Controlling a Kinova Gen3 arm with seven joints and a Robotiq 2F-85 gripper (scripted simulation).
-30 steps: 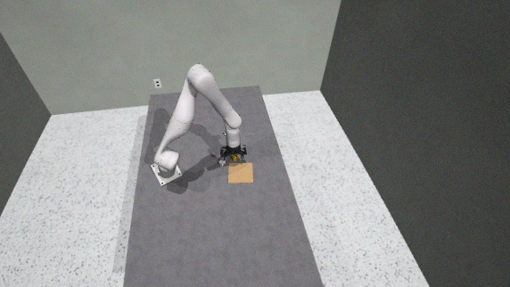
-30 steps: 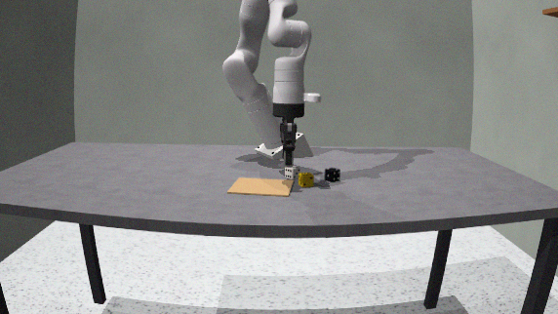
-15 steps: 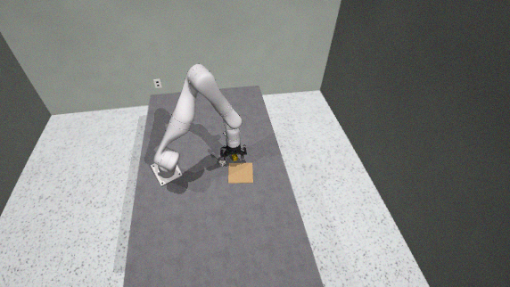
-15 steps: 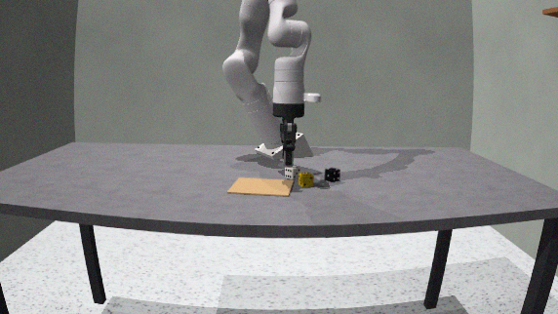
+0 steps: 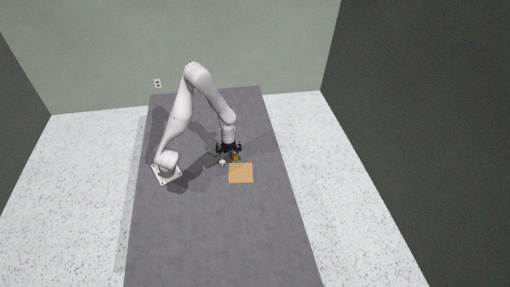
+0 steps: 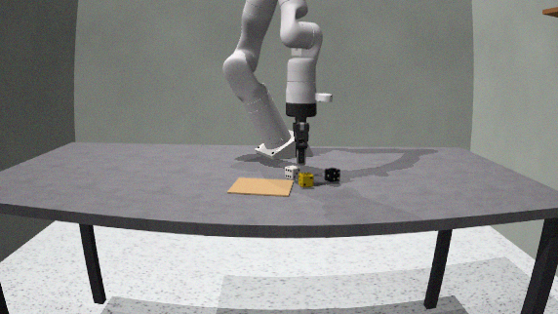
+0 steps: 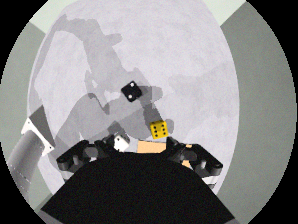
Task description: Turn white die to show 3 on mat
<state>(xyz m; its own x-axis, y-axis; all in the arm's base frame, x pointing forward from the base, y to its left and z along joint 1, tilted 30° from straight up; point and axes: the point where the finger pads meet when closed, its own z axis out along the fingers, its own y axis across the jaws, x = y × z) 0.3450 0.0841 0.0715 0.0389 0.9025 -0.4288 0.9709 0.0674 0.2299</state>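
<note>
Right now the yellow die is 40 mm below my hand, 40 mm ahead of it and 10 mm to the left of it. Also, from my hand: white die: 40 mm below, 40 mm behind, 20 mm to the right; then tan mat: 90 mm to the right, 60 mm below, 50 mm ahead; then black die: 90 mm to the left, 40 mm below, 20 mm behind.
</note>
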